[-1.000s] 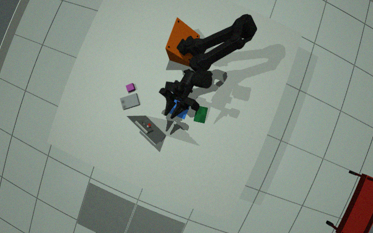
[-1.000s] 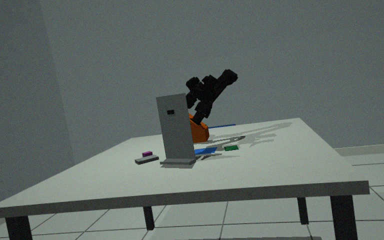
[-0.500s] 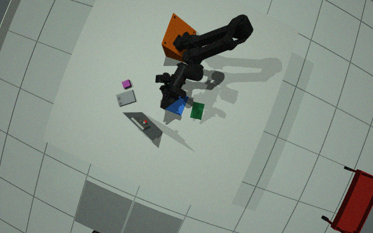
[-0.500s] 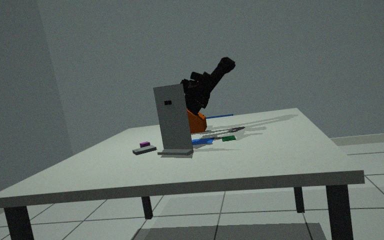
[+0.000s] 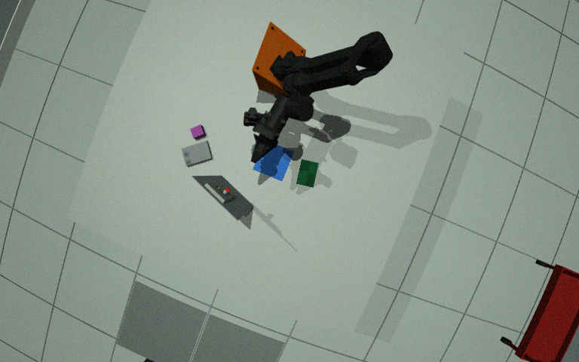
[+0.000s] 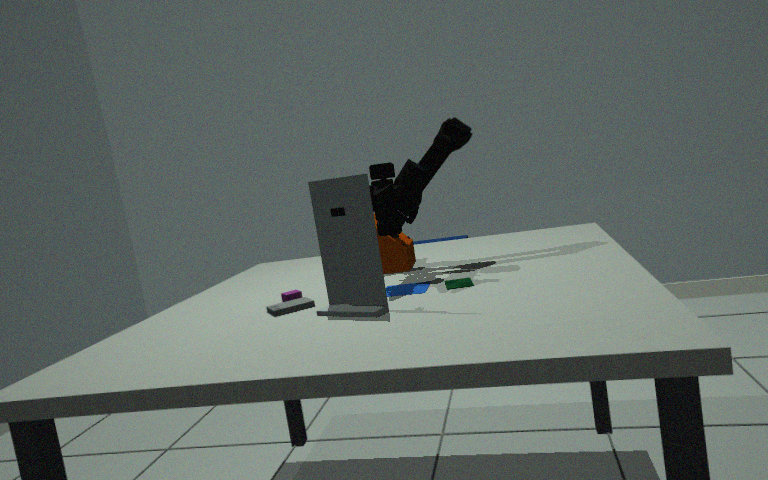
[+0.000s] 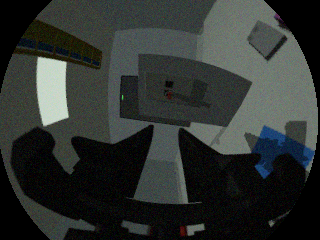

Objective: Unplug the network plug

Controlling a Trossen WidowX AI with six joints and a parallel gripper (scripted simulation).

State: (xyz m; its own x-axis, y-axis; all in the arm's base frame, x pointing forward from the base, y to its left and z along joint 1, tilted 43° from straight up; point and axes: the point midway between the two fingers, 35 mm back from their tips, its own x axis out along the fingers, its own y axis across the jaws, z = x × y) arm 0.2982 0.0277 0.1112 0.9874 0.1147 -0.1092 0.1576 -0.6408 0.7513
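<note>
Right now the network plug is 12 cm ahead of my gripper tip and 3 cm to the right of it. Round my gripper tip: blue marked square: 4 cm behind, 3 cm to the left, 23 cm below; green flat patch: 6 cm behind, 17 cm to the left, 23 cm below; grey upright panel: 14 cm ahead, 4 cm to the right, 9 cm below.
</note>
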